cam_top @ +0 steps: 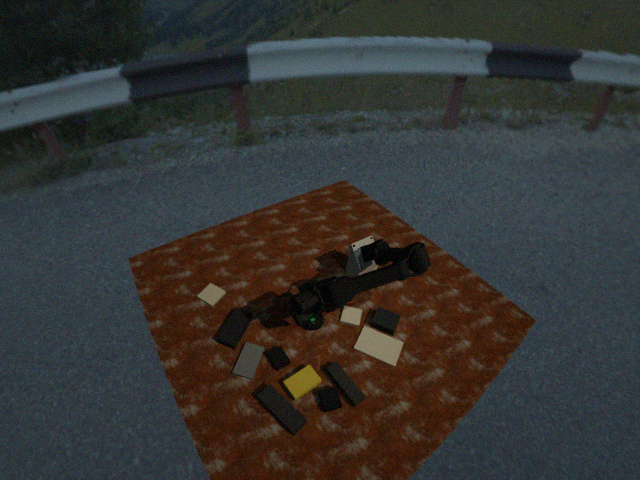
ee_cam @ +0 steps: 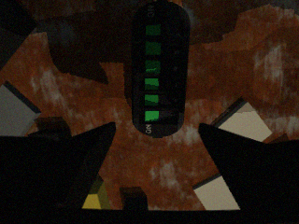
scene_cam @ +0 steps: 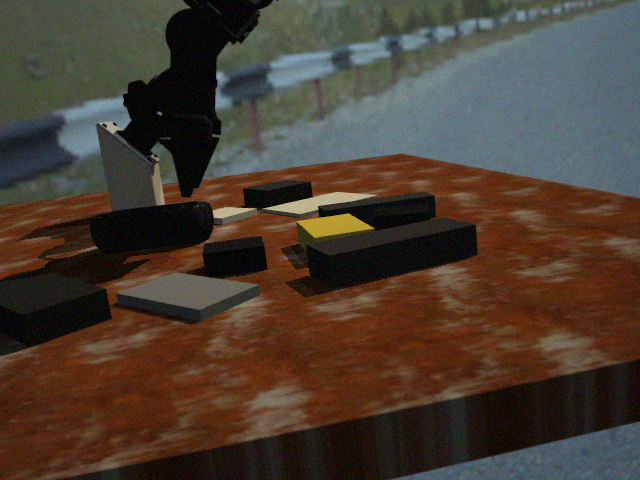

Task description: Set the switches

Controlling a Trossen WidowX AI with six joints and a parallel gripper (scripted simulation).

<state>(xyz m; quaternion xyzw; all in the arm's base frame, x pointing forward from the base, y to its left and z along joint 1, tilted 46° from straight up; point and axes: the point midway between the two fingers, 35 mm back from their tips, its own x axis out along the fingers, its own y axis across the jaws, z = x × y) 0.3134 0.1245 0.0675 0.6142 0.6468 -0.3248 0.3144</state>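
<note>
The cream tile is 14 cm behind my gripper tip, 3 cm to the left of it and 6 cm below it. From my gripper tip the other things lie so: cream plate (16 cm behind, 18 cm to the left, 6 cm below); then grey plate (26 cm ahead, 2 cm to the left, 6 cm below); then yellow block (14 cm ahead, 17 cm to the left, 5 cm below).
</note>
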